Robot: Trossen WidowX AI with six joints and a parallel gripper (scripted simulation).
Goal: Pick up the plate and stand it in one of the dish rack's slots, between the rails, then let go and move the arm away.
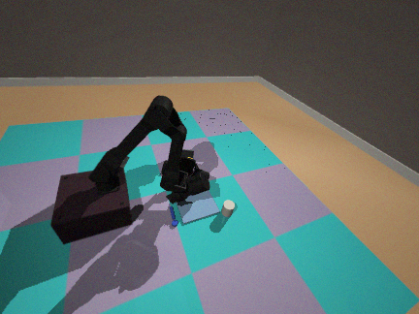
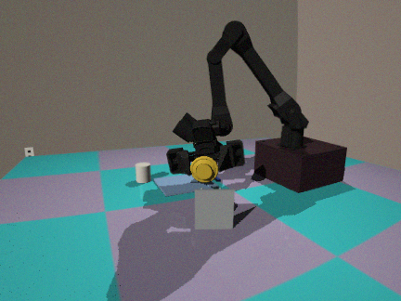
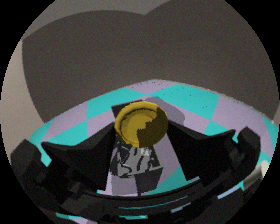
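Right now the dish rack is 30 mm to the left of my gripper tip and 60 mm below it. From my gripper tip the other things lie so: blue stick: 130 mm behind, 180 mm to the right, 80 mm below; yellow plate: 10 mm to the right; pale blue mat: 30 mm behind, 160 mm to the right, 80 mm below.
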